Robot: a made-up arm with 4 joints.
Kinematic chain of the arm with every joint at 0, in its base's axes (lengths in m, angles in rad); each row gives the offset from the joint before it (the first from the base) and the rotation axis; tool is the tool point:
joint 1: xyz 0 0 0.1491 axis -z
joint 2: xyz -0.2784 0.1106 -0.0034 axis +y
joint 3: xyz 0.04 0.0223 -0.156 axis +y
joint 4: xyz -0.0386 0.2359 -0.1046 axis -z
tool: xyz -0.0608 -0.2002 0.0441
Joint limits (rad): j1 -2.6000..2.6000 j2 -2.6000..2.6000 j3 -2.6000..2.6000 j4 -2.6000..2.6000
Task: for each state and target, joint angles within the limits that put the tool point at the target. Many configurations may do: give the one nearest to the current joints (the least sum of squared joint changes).
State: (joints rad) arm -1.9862 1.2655 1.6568 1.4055
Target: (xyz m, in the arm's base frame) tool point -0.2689 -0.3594 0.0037
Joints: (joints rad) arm -2.0455 1.5077 2.2503 1.4423
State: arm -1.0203 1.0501 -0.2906 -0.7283
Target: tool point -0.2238 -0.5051 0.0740
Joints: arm -1.4644 1.2138 -0.4973 0.0048
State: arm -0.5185 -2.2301 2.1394 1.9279
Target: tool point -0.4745 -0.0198 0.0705
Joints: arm -0.8371 -2.4095 1.6130 1.1338
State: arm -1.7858 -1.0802 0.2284 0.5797
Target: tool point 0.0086 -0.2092 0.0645
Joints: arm -2.5449 -1.5327 0.5462 -0.0063
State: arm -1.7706 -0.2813 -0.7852 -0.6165
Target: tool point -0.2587 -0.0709 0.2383
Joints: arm -1.4720 -0.9954 -0.7963 -1.2644
